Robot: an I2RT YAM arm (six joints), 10 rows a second.
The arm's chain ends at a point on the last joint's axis. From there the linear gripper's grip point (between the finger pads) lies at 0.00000 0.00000 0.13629 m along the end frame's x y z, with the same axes.
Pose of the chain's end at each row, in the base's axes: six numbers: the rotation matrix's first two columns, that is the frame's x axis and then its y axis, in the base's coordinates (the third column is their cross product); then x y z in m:
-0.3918, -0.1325, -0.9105, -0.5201, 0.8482, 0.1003, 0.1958, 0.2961, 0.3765
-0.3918, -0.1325, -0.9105, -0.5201, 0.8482, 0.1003, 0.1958, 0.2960, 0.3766
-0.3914, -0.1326, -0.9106, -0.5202, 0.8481, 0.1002, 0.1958, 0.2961, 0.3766
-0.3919, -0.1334, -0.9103, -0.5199, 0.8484, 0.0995, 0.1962, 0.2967, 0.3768
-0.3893, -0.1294, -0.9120, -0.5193, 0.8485, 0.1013, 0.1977, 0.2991, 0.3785
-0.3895, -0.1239, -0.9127, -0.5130, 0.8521, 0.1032, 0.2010, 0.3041, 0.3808
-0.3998, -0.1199, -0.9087, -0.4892, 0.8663, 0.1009, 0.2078, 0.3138, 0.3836
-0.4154, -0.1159, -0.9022, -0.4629, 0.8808, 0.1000, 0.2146, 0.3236, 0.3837
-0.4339, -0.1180, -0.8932, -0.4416, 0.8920, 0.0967, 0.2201, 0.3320, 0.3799
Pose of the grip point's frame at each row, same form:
-0.3918, -0.1325, -0.9105, -0.5201, 0.8482, 0.1003, 0.2992, 0.3660, 0.3218
-0.3918, -0.1325, -0.9105, -0.5201, 0.8482, 0.1003, 0.2992, 0.3659, 0.3219
-0.3914, -0.1326, -0.9106, -0.5202, 0.8481, 0.1002, 0.2992, 0.3660, 0.3220
-0.3919, -0.1334, -0.9103, -0.5199, 0.8484, 0.0995, 0.2996, 0.3665, 0.3220
-0.3893, -0.1294, -0.9120, -0.5193, 0.8485, 0.1013, 0.3014, 0.3690, 0.3243
-0.3895, -0.1239, -0.9127, -0.5130, 0.8521, 0.1032, 0.3053, 0.3734, 0.3269
-0.3998, -0.1199, -0.9087, -0.4892, 0.8663, 0.1009, 0.3134, 0.3799, 0.3284
-0.4154, -0.1159, -0.9022, -0.4629, 0.8808, 0.1000, 0.3213, 0.3862, 0.3265
-0.4339, -0.1180, -0.8932, -0.4416, 0.8920, 0.0967, 0.3271, 0.3915, 0.3200

